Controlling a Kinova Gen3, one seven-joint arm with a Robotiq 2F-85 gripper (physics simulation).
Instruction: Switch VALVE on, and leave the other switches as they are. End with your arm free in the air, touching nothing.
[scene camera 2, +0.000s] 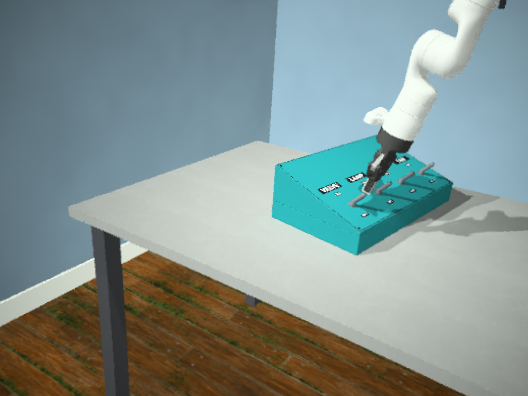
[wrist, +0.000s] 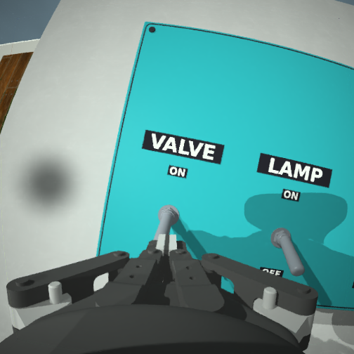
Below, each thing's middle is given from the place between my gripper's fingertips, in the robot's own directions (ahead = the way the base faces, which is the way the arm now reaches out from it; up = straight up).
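My gripper is 50 mm above the teal switch box (scene camera 2: 314, 193), and it is also 180 mm to the left of the box and 70 mm short of it, as I see it.
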